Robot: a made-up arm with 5 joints. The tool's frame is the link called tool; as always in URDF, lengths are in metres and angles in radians. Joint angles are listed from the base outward.
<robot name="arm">
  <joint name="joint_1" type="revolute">
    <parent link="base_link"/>
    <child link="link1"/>
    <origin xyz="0.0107 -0.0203 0.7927" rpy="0 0 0"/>
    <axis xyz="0 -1 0"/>
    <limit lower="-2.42" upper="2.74"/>
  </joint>
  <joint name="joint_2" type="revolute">
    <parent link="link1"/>
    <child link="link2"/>
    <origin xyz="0.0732 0.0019 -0.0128" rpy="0 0 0"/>
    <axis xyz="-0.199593 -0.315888 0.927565"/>
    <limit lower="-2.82" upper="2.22"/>
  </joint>
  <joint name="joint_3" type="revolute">
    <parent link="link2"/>
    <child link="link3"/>
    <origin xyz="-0.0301 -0.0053 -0.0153" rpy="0 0 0"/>
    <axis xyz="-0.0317 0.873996 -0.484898"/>
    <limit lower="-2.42" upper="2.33"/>
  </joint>
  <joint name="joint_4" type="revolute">
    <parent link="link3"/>
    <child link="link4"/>
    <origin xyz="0.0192 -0.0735 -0.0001" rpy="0 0 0"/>
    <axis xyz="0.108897 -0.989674 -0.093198"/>
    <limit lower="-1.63" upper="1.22"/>
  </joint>
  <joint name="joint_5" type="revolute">
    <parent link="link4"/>
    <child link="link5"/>
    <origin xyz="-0.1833 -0.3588 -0.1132" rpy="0 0 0"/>
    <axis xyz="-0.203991 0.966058 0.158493"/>
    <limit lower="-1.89" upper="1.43"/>
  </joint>
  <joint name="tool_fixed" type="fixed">
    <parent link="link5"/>
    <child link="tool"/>
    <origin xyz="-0.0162 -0.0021 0.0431" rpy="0 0 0"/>
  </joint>
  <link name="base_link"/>
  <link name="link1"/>
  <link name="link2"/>
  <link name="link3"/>
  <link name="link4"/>
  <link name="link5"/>
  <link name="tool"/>
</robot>
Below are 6 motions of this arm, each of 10 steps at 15 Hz.
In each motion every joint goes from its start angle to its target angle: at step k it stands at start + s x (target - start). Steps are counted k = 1, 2, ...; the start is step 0. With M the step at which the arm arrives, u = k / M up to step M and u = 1 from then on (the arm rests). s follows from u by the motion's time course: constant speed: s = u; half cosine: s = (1 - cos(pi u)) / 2; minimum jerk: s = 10 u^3 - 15 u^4 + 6 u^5.
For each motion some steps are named. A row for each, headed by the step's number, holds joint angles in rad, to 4 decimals.
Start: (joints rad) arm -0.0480 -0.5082 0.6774 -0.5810 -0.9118
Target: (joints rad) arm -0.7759 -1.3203 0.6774 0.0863 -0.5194
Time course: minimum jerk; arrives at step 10
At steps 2, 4, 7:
2: -0.0902 -0.5552 0.6774 -0.5423 -0.8891
4: -0.2791 -0.7660 0.6774 -0.3692 -0.7872
7: -0.6572 -1.1879 0.6774 -0.0225 -0.5834

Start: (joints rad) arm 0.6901 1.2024 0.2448 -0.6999 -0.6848
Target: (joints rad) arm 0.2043 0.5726 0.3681 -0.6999 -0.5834
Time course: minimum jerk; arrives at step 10
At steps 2, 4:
2: 0.6620 1.1659 0.2519 -0.6999 -0.6789
4: 0.5359 1.0025 0.2839 -0.6999 -0.6526

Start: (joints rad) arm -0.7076 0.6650 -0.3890 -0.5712 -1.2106
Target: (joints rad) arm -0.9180 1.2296 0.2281 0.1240 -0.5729
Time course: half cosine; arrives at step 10
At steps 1, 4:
1: -0.7127 0.6788 -0.3739 -0.5542 -1.1950
4: -0.7803 0.8601 -0.1758 -0.3310 -0.9903

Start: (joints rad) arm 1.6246 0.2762 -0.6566 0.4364 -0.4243
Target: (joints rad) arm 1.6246 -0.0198 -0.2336 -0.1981 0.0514
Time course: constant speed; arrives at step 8
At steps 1, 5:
1: 1.6246 0.2392 -0.6037 0.3571 -0.3648
5: 1.6246 0.0912 -0.3922 0.0398 -0.1270

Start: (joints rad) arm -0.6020 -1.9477 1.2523 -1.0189 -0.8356
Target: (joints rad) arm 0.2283 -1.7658 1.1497 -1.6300 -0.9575
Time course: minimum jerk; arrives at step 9
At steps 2, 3, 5, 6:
2: -0.5386 -1.9338 1.2445 -1.0656 -0.8449
3: -0.4277 -1.9095 1.2308 -1.1472 -0.8612
5: -0.1011 -1.8380 1.1904 -1.3876 -0.9091
6: 0.0540 -1.8040 1.1712 -1.5017 -0.9319

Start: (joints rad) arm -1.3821 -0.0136 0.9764 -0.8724 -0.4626
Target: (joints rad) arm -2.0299 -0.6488 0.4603 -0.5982 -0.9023
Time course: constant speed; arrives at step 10
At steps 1, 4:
1: -1.4469 -0.0771 0.9248 -0.8450 -0.5066
4: -1.6412 -0.2677 0.7700 -0.7627 -0.6385

